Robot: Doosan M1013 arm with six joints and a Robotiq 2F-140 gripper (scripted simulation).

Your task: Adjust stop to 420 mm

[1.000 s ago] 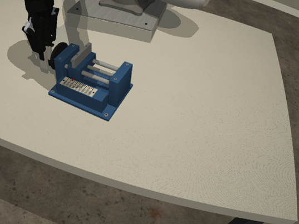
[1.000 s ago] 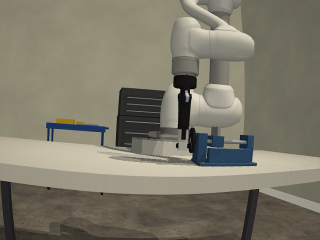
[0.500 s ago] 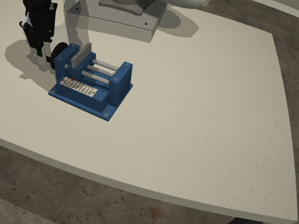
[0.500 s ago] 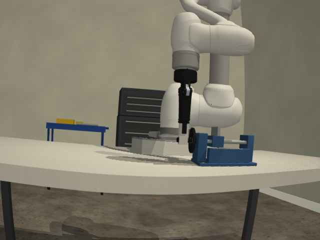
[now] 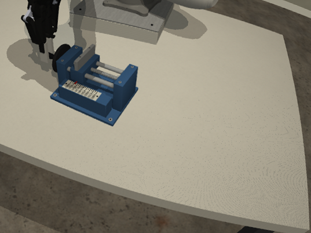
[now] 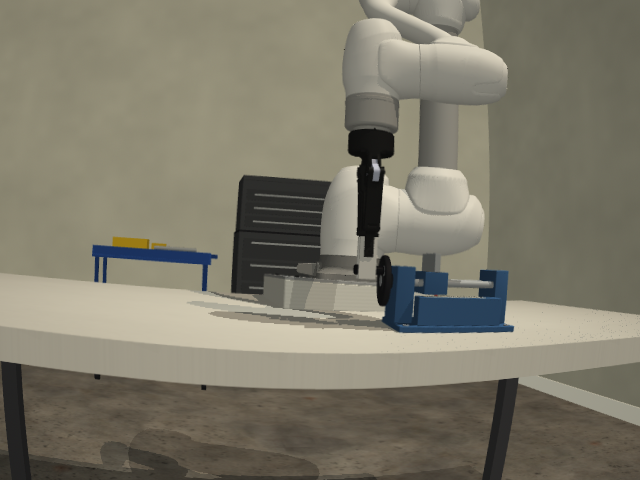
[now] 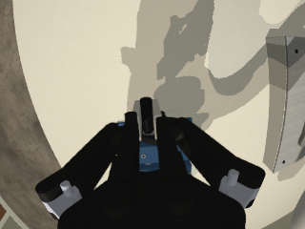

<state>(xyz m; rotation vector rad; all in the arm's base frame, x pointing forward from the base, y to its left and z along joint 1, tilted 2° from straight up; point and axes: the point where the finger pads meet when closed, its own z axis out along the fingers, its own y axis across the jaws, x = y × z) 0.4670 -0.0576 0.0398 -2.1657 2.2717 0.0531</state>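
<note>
Right now the black handwheel is 20 mm to the left of my hand and 20 mm below it. Also, from my hand: stop block (10 mm behind, 110 mm to the left, 20 mm below).
</note>
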